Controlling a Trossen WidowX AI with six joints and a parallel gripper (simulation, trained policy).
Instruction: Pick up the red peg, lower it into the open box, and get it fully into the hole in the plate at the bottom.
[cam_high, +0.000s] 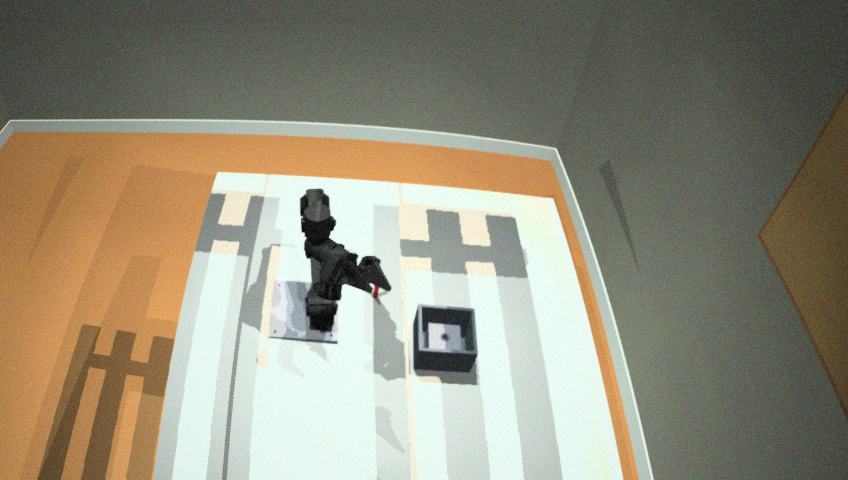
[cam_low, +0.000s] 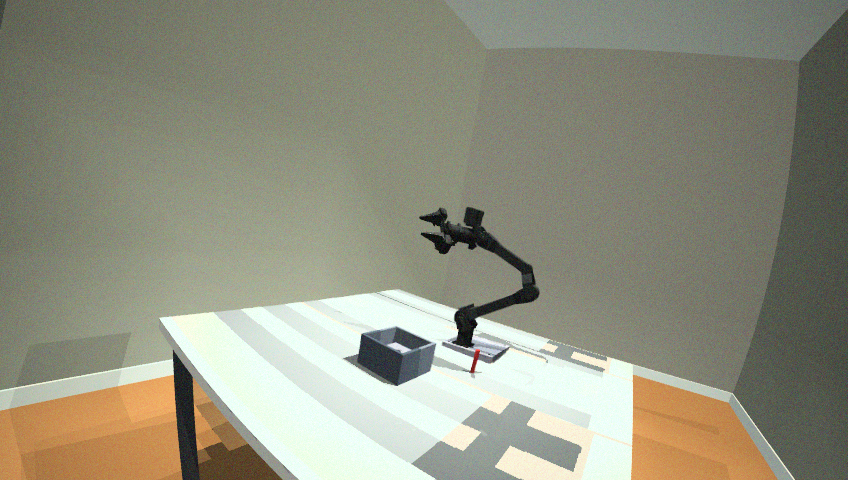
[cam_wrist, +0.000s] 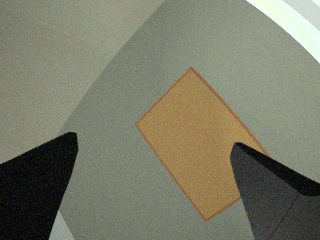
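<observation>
My gripper tip is 20 mm short of the red peg, 330 mm to the right of it and 380 mm above it. From my gripper tip the other things lie so: grey box: 210 mm ahead, 160 mm to the left, 390 mm below; then light grey plate: 210 mm ahead, 160 mm to the left, 370 mm below.
</observation>
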